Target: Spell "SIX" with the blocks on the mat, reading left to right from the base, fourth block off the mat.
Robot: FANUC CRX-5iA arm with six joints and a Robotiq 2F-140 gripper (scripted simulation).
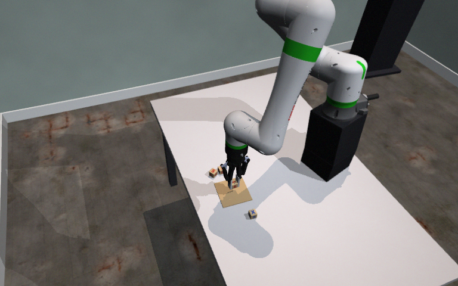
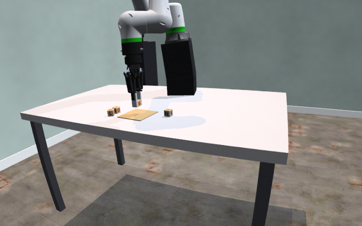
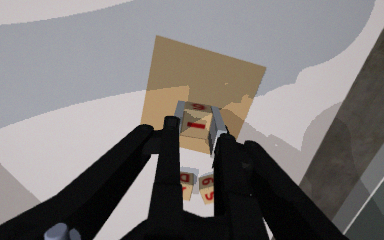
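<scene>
My hand is 70 mm above the tan mat. From my hand the other things lie so: block: 20 mm below.
</scene>
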